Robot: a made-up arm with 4 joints.
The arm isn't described. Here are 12 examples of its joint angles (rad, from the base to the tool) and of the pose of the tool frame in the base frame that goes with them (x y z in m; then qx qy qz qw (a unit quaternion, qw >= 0)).
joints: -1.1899 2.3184 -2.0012 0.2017
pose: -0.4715 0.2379 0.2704 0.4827 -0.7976 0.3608 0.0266
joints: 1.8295 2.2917 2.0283 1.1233
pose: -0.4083 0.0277 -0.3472 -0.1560 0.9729 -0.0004 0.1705
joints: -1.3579 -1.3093 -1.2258 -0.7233
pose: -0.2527 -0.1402 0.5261 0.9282 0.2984 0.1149 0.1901
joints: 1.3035 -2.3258 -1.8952 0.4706
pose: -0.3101 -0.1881 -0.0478 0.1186 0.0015 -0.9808 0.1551
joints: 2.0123 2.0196 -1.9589 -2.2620
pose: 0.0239 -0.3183 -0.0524 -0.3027 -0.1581 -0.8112 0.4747
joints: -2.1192 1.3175 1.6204 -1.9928
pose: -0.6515 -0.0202 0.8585 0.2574 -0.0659 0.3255 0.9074
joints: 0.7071 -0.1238 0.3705 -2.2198
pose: -0.5996 0.2890 0.2054 -0.1731 0.4858 0.7627 0.3903
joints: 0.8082 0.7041 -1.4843 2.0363
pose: -0.0858 0.1125 -0.0106 0.2843 0.1904 -0.5888 0.7323
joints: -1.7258 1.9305 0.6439 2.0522
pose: -0.6854 -0.0963 0.5361 -0.4166 -0.0903 0.8120 0.3987
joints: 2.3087 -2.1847 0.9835 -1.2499
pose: -0.0999 -0.2709 -0.2914 0.0371 0.8362 -0.4631 0.2914
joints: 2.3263 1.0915 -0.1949 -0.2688
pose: -0.6208 -0.4859 -0.1446 -0.7625 -0.0568 0.5452 0.3436
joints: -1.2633 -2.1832 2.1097 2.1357
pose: -0.4164 0.5130 0.7139 -0.0015 -0.2153 0.0565 0.9749
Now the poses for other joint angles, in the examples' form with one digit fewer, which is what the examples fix.
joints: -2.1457 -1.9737 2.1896 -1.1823
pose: -0.339 -0.497 0.498 -0.271 -0.383 0.880 0.073
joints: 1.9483 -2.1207 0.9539 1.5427
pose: -0.392 -0.541 -0.148 0.882 -0.212 0.339 0.248
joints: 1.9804 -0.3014 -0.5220 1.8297
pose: -0.102 -0.161 0.027 -0.439 -0.493 -0.671 0.337
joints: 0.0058 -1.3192 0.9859 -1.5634
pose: -0.286 0.491 0.472 0.114 0.649 0.694 0.290
